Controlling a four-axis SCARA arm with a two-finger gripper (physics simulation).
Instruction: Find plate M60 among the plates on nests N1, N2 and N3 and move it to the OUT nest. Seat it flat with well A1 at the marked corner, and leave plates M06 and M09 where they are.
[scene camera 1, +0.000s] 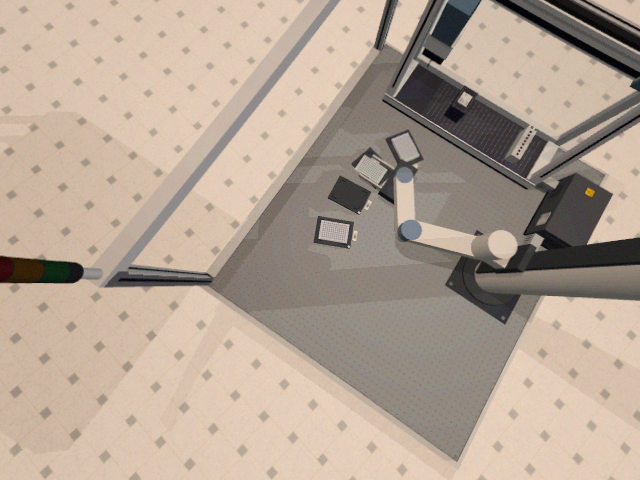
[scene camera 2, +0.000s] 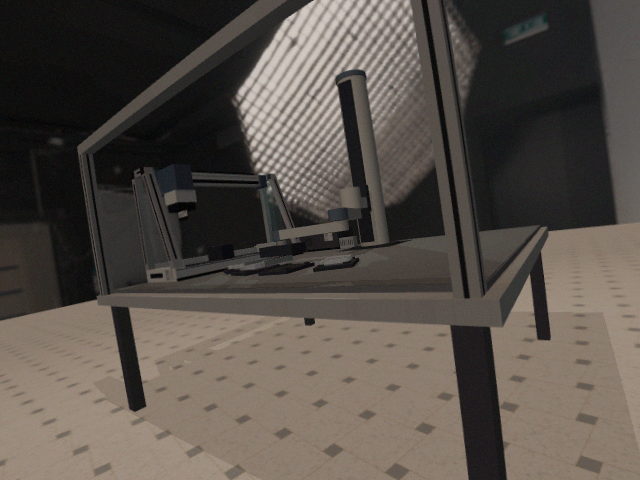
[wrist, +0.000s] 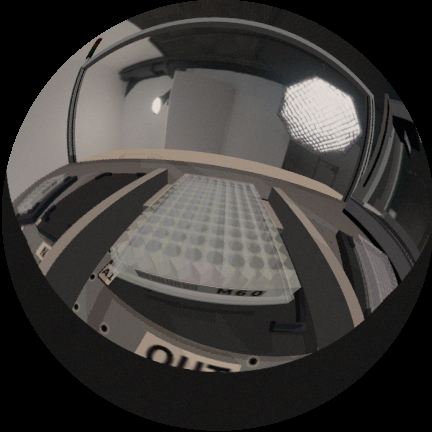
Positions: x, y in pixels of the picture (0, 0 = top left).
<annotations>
My gripper (wrist: 218, 185) is 12 cm from the lens. A plate (wrist: 378, 278) is 16 cm from the lens.
</annotations>
